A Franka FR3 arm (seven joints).
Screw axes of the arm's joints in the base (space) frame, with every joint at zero. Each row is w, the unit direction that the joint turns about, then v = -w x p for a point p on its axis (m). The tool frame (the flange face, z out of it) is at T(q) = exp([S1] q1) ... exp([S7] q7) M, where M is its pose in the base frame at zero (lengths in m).
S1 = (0, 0, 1, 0.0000, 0.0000, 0.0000)
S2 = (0, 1, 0, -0.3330, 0.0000, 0.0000)
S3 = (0, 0, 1, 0.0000, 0.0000, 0.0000)
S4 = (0, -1, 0, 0.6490, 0.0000, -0.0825)
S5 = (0, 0, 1, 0.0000, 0.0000, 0.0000)
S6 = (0, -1, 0, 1.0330, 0.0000, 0.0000)
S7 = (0, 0, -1, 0.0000, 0.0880, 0.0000)
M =
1 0 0 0.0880
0 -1 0 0.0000
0 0 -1 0.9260
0 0 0 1
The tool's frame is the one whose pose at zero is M.
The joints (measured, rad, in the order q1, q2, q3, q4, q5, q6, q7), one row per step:
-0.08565, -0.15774, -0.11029, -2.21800, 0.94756, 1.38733, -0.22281
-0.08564, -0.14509, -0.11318, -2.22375, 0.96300, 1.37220, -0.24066
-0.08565, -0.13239, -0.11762, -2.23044, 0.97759, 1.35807, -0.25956
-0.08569, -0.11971, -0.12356, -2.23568, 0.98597, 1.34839, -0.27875
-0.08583, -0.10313, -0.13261, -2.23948, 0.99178, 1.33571, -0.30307
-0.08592, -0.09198, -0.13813, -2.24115, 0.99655, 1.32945, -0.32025
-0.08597, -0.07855, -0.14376, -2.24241, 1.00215, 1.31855, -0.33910
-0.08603, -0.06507, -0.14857, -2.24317, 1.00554, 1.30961, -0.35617
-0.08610, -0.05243, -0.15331, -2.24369, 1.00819, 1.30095, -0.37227
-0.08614, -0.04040, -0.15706, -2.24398, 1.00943, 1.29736, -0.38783
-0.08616, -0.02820, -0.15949, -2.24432, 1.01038, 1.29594, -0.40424
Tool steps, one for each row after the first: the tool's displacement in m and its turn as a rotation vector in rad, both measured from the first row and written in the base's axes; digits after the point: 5 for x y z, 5 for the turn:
-0.00036, 0.00088, -0.00614, 0.02829, 0.00724, 0.00786
-0.00090, 0.00094, -0.01265, 0.05628, 0.01372, 0.01352
-0.00110, -0.00044, -0.01920, 0.07685, 0.01713, 0.01700
-0.00118, -0.00327, -0.02696, 0.09889, 0.01988, 0.02190
-0.00081, -0.00508, -0.03183, 0.11321, 0.01875, 0.02367
-0.00064, -0.00656, -0.03727, 0.13149, 0.01972, 0.02825
-0.00037, -0.00797, -0.04281, 0.14626, 0.02136, 0.03251
-0.00021, -0.00940, -0.04794, 0.15993, 0.02273, 0.03649
0.00033, -0.01084, -0.05310, 0.16913, 0.02188, 0.03855
0.00100, -0.01183, -0.05849, 0.17698, 0.01968, 0.04079

